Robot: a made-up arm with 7 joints.
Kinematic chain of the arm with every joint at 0, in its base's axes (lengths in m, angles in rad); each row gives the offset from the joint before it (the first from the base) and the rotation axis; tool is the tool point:
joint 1: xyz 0 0 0.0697 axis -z
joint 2: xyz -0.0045 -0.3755 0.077 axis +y
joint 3: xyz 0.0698 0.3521 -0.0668 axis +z
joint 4: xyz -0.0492 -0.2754 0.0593 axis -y
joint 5: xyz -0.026 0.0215 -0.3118 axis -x
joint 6: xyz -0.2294 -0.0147 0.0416 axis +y
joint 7: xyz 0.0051 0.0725 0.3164 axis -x
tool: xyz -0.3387 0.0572 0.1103
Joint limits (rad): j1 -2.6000..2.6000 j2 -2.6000..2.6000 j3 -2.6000..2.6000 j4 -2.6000..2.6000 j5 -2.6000..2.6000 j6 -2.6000..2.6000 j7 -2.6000..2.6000
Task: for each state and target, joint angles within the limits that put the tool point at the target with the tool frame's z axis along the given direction. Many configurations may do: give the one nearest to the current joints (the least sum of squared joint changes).
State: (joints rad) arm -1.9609 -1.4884 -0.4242 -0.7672 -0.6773 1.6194 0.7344
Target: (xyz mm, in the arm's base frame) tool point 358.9 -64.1 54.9 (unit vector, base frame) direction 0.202 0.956 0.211
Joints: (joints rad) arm -1.5860 -0.8147 -0.7544 -1.1217 -0.6312 1.4361 0.6067
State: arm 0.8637 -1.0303 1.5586 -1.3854 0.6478 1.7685 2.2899
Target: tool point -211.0 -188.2 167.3 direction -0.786 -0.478 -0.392
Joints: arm 0.9607 -1.5181 1.8855 -1.3822 0.8418 1.6002 1.7497
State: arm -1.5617 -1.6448 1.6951 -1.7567 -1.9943 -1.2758 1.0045
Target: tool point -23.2 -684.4 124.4 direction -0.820 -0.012 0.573
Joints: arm -1.5050 -1.9804 1.4009 -1.8448 -1.9527 -1.1465 1.4810
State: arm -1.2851 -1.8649 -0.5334 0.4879 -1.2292 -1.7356 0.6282
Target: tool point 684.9 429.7 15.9 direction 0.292 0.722 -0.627
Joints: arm -0.4213 -1.5743 -0.4536 0.6669 -0.5676 -1.6374 0.2082
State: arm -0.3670 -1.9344 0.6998 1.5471 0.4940 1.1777 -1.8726
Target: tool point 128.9 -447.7 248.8 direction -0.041 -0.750 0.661
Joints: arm -0.1964 -2.0226 0.6007 1.4481 -0.1055 1.0691 -1.6872
